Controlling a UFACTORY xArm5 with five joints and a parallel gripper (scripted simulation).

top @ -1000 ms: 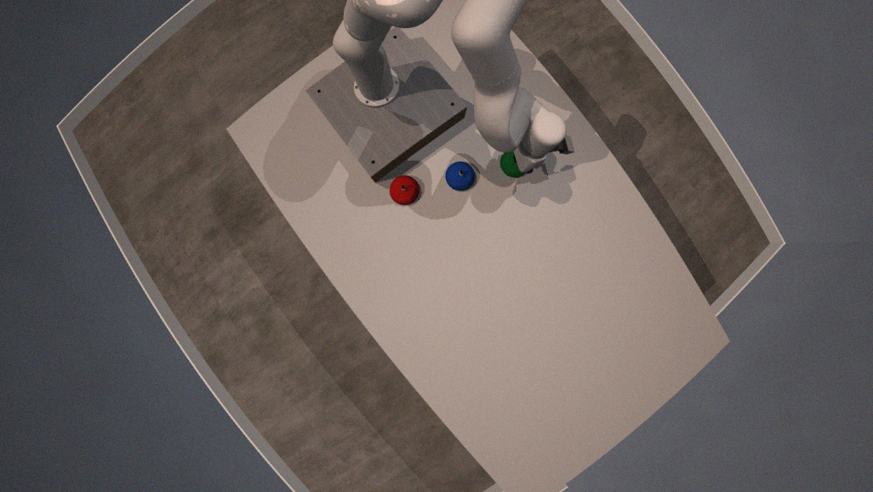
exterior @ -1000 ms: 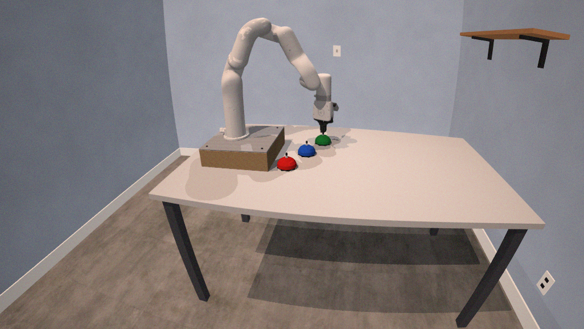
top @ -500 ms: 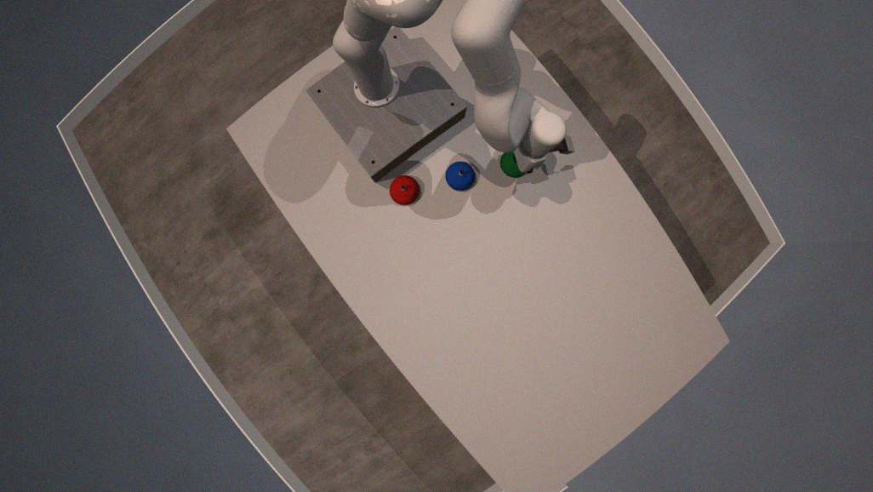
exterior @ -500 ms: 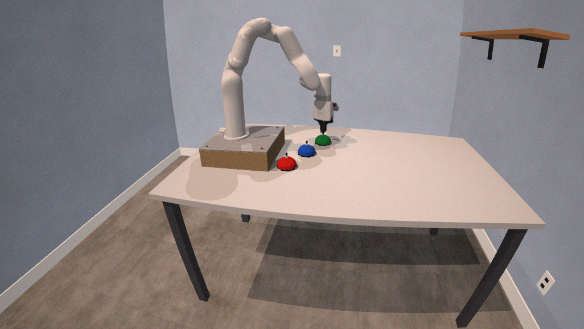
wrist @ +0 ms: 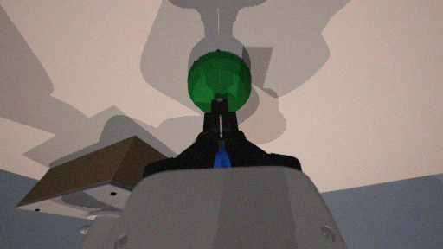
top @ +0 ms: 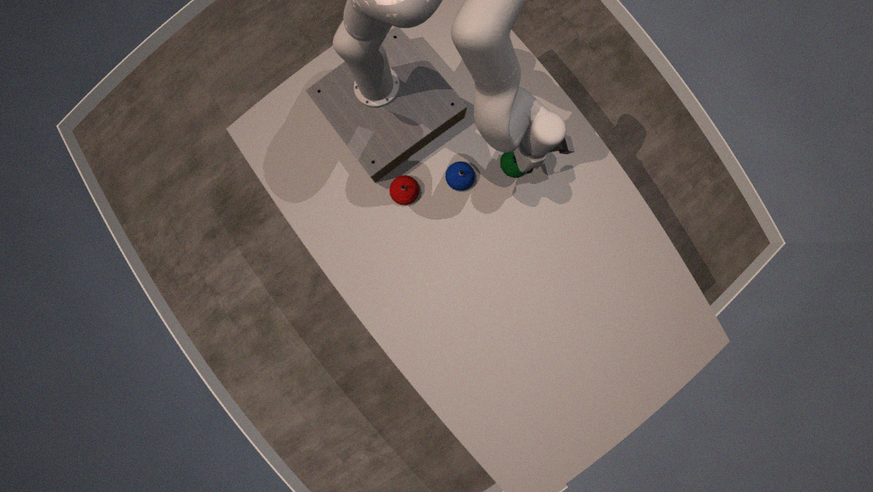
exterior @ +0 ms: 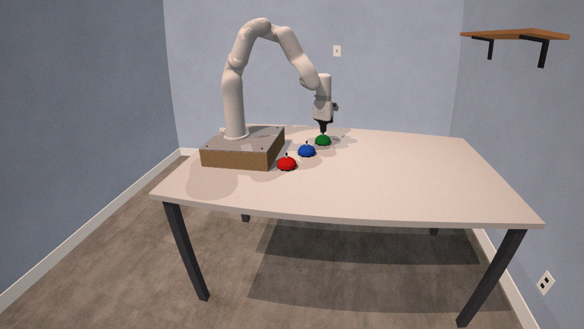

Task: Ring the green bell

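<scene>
The green bell is 4 cm below my hand. Round my hand: blue bell 6 cm behind, 15 cm to the right, 4 cm below; then red bell 12 cm behind, 31 cm to the right, 4 cm below.
</scene>
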